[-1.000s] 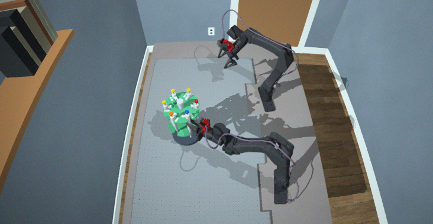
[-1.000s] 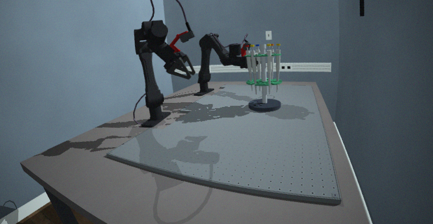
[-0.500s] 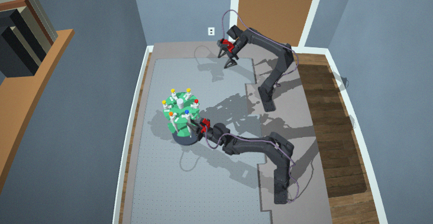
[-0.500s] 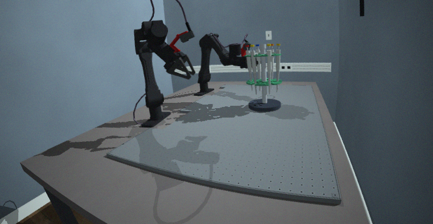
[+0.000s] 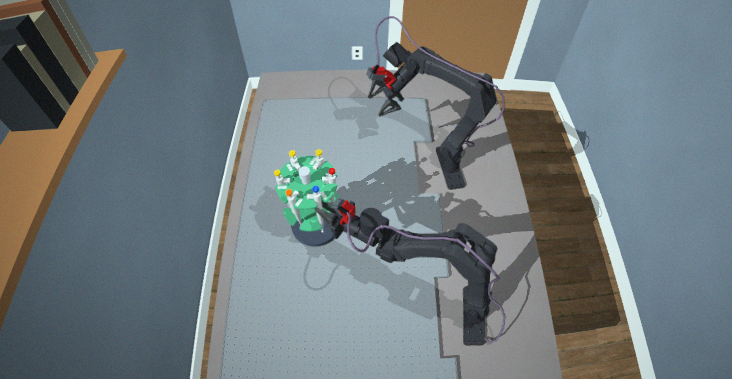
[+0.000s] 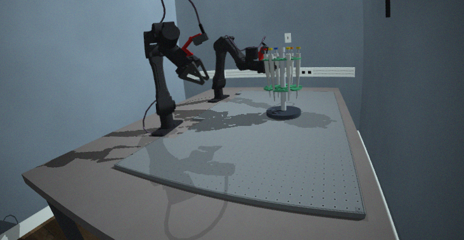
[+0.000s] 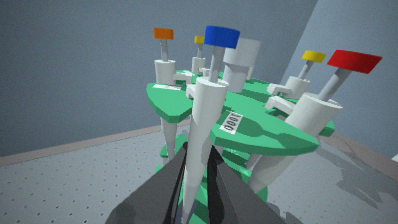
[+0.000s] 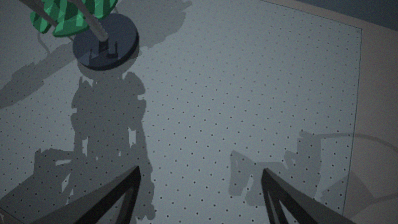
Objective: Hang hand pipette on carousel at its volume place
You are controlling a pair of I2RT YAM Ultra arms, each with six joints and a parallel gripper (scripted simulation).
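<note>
Now: left hand 2 cm above the white hand pipette and 1 cm short of it.
</note>
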